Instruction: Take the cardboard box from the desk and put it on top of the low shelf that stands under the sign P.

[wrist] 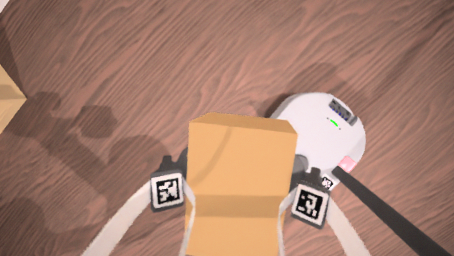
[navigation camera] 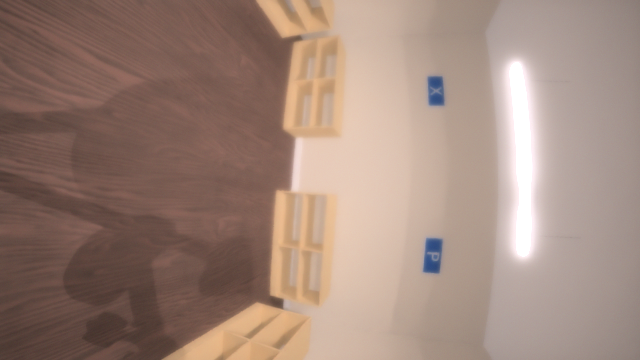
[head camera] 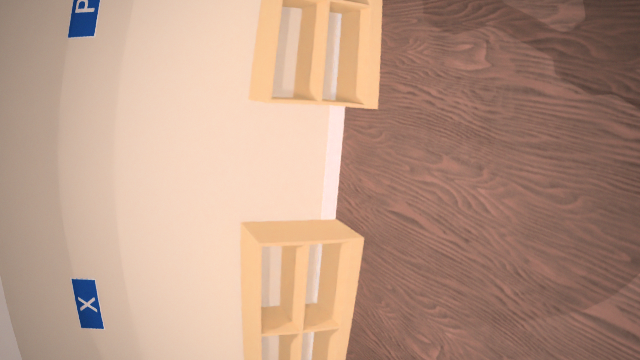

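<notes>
The orange-brown cardboard box is between the two fingers of my gripper in the wrist view, with a fingertip pressed to each side. The gripper is shut on it, and floor lies below. The box and gripper do not show in the head or navigation view. The blue sign P is on the wall. The low, light-wood shelf under it has open compartments and stands against the wall. The head view cuts part of it off. The desk does not show in these views.
A similar shelf stands under the blue sign X. Other shelves stand at the navigation view's top and bottom edges. A shelf corner shows at left in the wrist view, and my white base at right.
</notes>
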